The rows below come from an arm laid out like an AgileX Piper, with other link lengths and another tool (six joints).
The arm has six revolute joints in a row. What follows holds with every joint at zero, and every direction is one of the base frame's.
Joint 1 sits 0.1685 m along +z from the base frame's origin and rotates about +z.
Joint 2 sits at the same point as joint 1 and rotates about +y.
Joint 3 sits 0.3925 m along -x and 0.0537 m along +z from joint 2 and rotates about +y.
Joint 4 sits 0.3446 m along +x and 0.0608 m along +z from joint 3 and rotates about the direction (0.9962, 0, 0.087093).
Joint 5 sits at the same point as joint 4 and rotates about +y.
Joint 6 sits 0.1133 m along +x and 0.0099 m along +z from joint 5 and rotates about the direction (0.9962, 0, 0.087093).
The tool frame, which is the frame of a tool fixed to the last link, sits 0.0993 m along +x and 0.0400 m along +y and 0.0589 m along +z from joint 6; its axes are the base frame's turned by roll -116.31, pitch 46.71 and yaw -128.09 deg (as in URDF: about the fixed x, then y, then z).
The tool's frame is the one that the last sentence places.
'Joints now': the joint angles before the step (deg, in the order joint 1, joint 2, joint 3, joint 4, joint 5, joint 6). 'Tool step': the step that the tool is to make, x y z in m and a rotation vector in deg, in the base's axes. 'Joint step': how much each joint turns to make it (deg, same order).
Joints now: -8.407 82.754 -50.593 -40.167 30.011 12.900
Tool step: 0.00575 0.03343 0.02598 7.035 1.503 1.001
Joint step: 2.105 -0.557 -5.299 15.765 6.036 -10.840
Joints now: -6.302 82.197 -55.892 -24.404 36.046 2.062
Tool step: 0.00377 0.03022 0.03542 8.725 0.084 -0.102
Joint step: 1.002 -0.746 -5.413 13.217 6.264 -5.947
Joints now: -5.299 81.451 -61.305 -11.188 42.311 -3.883
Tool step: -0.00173 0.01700 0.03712 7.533 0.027 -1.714
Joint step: -0.001 -0.953 -4.891 8.402 6.515 -0.996
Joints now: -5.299 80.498 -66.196 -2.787 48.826 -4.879
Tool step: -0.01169 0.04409 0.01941 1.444 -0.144 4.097
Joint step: 4.897 -1.771 -1.311 1.146 3.030 0.624
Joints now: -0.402 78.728 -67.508 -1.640 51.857 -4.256
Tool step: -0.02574 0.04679 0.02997 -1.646 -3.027 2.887
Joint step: 8.359 -4.187 -0.001 -5.616 1.704 6.879
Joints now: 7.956 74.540 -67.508 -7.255 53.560 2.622
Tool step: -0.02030 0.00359 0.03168 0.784 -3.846 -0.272
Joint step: 1.406 -4.050 0.000 -1.010 0.354 2.039
